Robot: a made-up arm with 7 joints.
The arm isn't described. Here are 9 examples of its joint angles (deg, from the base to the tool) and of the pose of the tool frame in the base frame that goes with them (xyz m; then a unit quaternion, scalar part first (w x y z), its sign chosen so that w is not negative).
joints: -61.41 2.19 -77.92 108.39 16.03 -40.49 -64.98
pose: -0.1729 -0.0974 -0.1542 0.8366 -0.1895 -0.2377 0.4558
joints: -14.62 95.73 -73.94 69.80 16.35 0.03 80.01
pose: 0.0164 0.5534 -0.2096 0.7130 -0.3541 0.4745 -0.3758
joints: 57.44 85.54 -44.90 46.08 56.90 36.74 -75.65
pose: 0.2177 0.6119 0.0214 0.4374 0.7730 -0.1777 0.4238
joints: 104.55 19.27 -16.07 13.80 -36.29 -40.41 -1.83
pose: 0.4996 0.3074 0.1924 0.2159 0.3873 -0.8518 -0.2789
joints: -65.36 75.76 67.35 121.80 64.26 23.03 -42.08
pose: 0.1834 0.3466 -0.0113 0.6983 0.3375 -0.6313 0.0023
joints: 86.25 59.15 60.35 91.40 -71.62 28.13 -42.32
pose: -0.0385 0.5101 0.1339 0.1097 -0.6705 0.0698 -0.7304
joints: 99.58 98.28 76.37 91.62 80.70 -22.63 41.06
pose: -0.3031 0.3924 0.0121 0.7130 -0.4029 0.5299 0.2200
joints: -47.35 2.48 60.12 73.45 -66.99 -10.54 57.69
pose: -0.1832 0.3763 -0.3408 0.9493 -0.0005 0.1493 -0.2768
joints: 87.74 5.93 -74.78 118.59 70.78 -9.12 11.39
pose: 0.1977 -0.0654 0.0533 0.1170 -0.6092 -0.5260 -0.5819
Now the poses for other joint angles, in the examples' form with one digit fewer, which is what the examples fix.
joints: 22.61 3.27 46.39 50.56 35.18 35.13 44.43
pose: 0.307 0.315 -0.370 0.588 -0.484 -0.540 0.358
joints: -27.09 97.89 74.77 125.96 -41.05 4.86 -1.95
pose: 0.153 0.255 0.175 0.173 -0.753 0.480 0.416
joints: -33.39 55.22 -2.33 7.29 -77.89 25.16 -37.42
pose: -0.149 0.602 -0.288 0.316 0.471 0.316 -0.761
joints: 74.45 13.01 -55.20 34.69 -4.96 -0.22 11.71
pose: 0.536 0.136 -0.060 0.560 0.224 -0.630 -0.490
